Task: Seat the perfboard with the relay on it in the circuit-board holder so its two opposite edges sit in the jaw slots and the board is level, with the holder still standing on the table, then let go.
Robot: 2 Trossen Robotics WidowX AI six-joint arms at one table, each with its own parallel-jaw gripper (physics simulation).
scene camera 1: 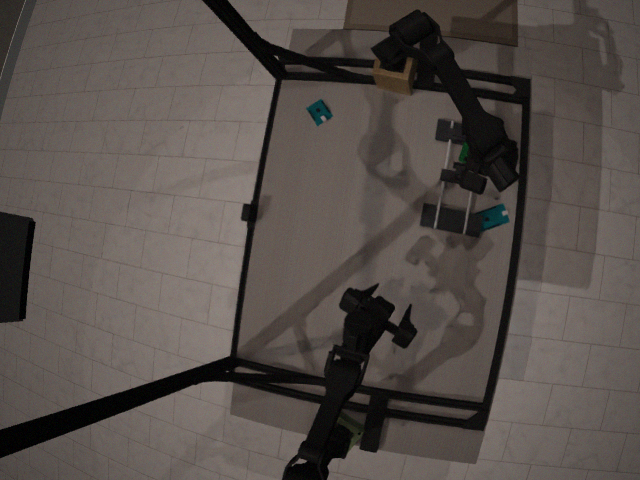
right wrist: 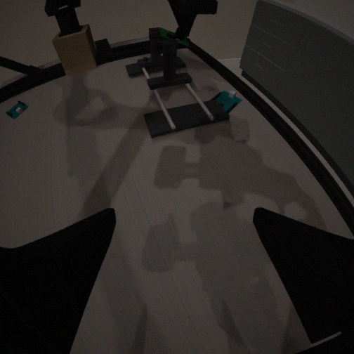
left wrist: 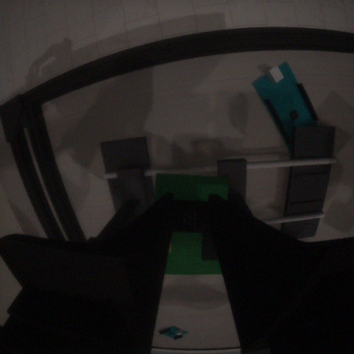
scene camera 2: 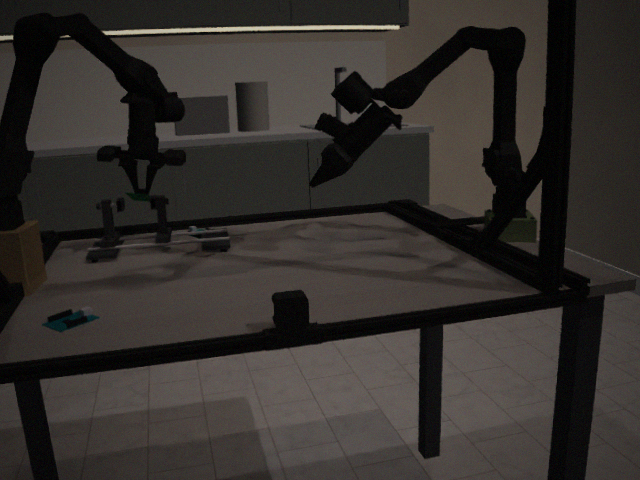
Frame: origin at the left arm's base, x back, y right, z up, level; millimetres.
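Where they show: left gripper, between the fingertips: (scene camera 2: 142,193); right gripper, between the fingertips: (scene camera 1: 394,294) (scene camera 2: 314,182); left arm's base, origin of its link: (scene camera 1: 393,60) (scene camera 2: 2,227); right arm's base, origin of its link: (scene camera 1: 338,436).
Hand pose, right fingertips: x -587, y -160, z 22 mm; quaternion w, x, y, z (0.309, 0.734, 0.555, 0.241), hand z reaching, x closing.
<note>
Each offset is from my right fingertips to the centre of the thing. "spot": to the spot under its first point.
The green perfboard {dx +377, dy -102, dz -17 mm} (scene camera 1: 464,152) (scene camera 2: 138,196) (left wrist: 192,265) (right wrist: 168,33) is at the height of the holder's jaw tops and looks slightly tilted in scene camera 2. My left gripper (scene camera 2: 143,190) (left wrist: 190,199) is shut on the dark relay on the board, from above. The black circuit-board holder {spot: dx +217, dy -27, dz -123 mm} (scene camera 1: 431,215) (scene camera 2: 214,241) (left wrist: 307,190) (right wrist: 175,119) stands on the table, its two jaw posts on either side of the board. In the left wrist view one board corner overlaps a jaw; whether any edge is in a slot I cannot tell. My right gripper (scene camera 1: 393,295) (right wrist: 186,215) is open and empty, away from the holder.
A teal board {dx +257, dy -186, dz -133 mm} (scene camera 1: 494,217) (left wrist: 287,100) (right wrist: 228,101) lies against the holder's wide base. Another teal board {dx +425, dy +354, dz -133 mm} (scene camera 1: 319,112) (scene camera 2: 70,320) (right wrist: 17,109) lies apart. A wooden block (scene camera 1: 393,85) (scene camera 2: 31,258) (right wrist: 75,52) stands by the left arm's mount. A black frame (scene camera 1: 521,191) edges the table.
</note>
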